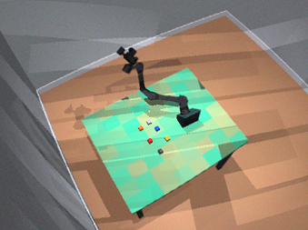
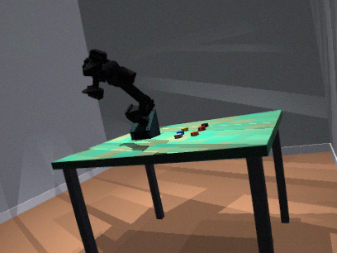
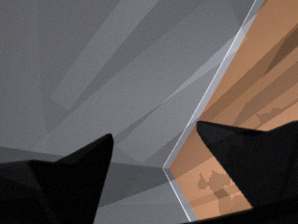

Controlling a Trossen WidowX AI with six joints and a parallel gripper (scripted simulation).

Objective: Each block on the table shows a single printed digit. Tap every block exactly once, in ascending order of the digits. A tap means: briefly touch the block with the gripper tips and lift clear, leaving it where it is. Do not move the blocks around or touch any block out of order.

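The red block is 680 mm to the left of my gripper tip, 320 mm below it and 120 mm ahead of it. Also, from my gripper tip: orange block 550 mm to the left, 320 mm below, 130 mm ahead; then blue block 620 mm to the left, 320 mm below, 10 mm ahead; then grey block 530 mm to the left, 320 mm below, 40 mm ahead.
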